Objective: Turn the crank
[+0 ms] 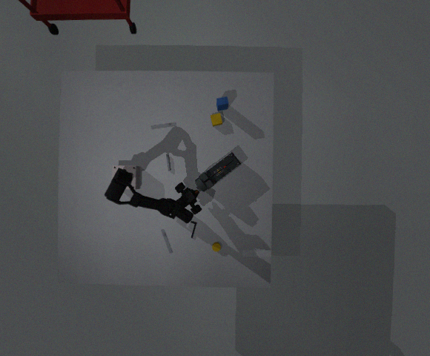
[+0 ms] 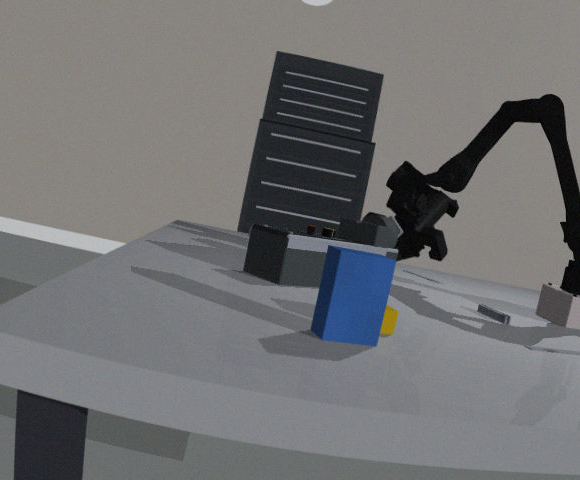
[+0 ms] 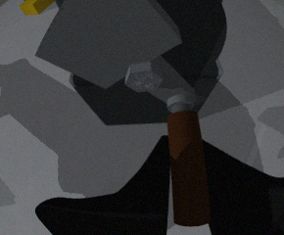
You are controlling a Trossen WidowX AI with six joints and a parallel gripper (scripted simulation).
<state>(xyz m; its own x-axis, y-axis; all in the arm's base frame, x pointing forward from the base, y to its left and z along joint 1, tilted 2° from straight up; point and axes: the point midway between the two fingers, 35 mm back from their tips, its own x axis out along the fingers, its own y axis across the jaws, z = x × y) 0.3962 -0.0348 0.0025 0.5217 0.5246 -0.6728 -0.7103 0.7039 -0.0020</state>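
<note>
My gripper tip is 3 cm below the brown crank handle, 1 cm to the left of it and 1 cm past it. Round my gripper tip: red pointer 16 cm to the left, 13 cm ahead, 4 cm above; then black hex key 21 cm to the right, 4 cm below; then yellow block 43 cm to the left, 4 cm ahead, 3 cm below.
</note>
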